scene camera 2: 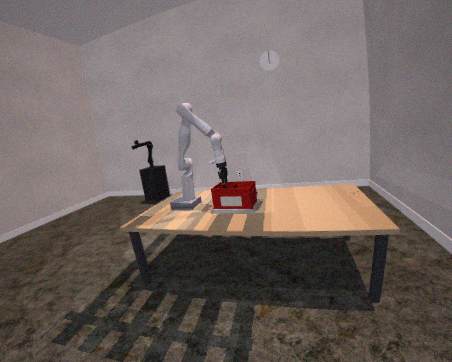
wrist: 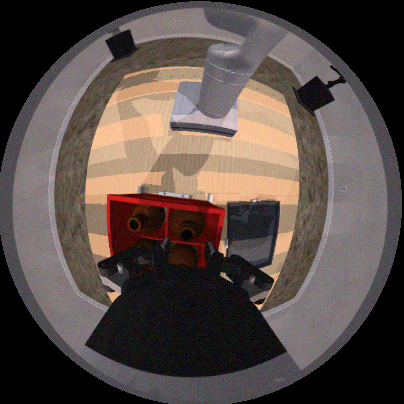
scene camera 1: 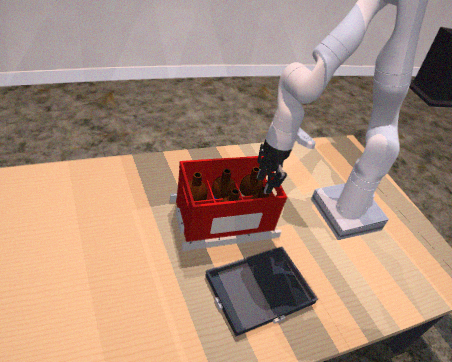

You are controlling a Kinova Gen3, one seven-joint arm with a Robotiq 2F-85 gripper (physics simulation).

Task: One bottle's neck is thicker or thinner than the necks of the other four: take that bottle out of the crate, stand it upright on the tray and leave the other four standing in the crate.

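Frame: origin at the arm's base, x ahead, y left, z up, level; centimetres.
Where they show: gripper, fingertip midpoint: (scene camera 2: 225, 183) (wrist: 187, 245) (scene camera 1: 263, 186); arm's base, origin of the base link: (scene camera 2: 189, 198) (wrist: 213, 106) (scene camera 1: 349, 209).
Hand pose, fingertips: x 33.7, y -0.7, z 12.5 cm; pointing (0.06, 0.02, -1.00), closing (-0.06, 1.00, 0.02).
Things, the pixels of their centre, and the offset from my fingertips. "*": a spot on its surface instead.
- red crate, body centre: (wrist: 165, 255) (scene camera 1: 227, 199) (scene camera 2: 234, 196) dx +8.1, dy -4.1, dz -9.2 cm
- back right bottle, body centre: (wrist: 148, 215) (scene camera 1: 251, 187) dx -0.9, dy -9.0, dz -9.4 cm
- front right bottle, body centre: (wrist: 186, 221) dx -1.1, dy -0.3, dz -9.4 cm
- dark tray, surface spot: (scene camera 1: 239, 295) * dx +10.0, dy +23.7, dz -17.5 cm
- pale frame, surface spot: (scene camera 1: 231, 241) * dx +8.3, dy +6.3, dz -16.4 cm
The red crate (scene camera 1: 232, 219) (scene camera 2: 247, 198) (wrist: 216, 231) holds brown bottles upright in its compartments. In scene camera 1, bottles stand at the back left (scene camera 1: 198, 189), back middle (scene camera 1: 223, 187), back right (scene camera 1: 251, 185) and front middle (scene camera 1: 234, 195). The wrist view shows the back right bottle (wrist: 135, 223) and a front right bottle (wrist: 186, 232), largely hidden in scene camera 1. I cannot tell which neck differs. My gripper (scene camera 1: 271, 184) (scene camera 2: 224, 182) (wrist: 187, 245) is partly open and empty, above the crate's front right part. The dark tray (scene camera 1: 239, 295) (wrist: 252, 240) is empty.
The tray lies in front of the crate in scene camera 1. The crate's red walls and dividers surround the bottles. The robot's base (scene camera 1: 352, 222) (scene camera 2: 185, 202) (wrist: 204, 124) stands to the crate's right in scene camera 1. A pale frame (scene camera 1: 231, 241) runs around the crate's foot.
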